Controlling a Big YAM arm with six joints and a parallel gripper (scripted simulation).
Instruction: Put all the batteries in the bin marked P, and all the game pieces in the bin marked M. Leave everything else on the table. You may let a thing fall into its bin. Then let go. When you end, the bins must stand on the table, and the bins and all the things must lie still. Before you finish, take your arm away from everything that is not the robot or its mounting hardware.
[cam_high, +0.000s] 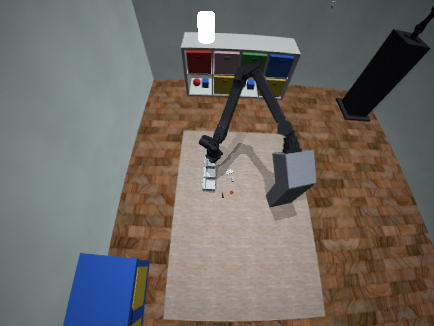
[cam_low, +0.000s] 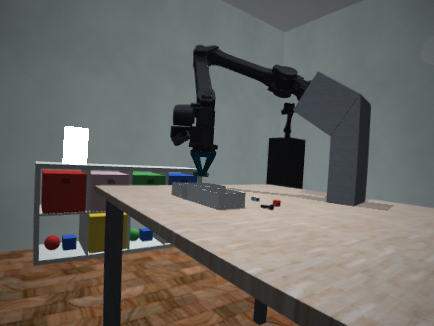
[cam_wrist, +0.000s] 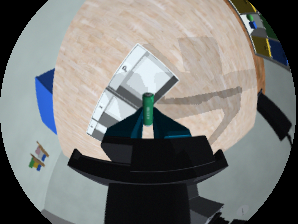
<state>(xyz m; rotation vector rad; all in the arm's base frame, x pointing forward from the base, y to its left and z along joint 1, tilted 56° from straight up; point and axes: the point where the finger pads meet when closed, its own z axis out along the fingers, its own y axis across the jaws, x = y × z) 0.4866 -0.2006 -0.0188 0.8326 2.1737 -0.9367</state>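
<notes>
The white piece is 11 cm behind my hand, 5 cm to the left of it and 7 cm below it. The rest, counted from my hand: green piece right at my hand; then black object 6 cm behind, 22 cm to the left, 7 cm below; then red game piece 12 cm behind, 20 cm to the left, 7 cm below.
</notes>
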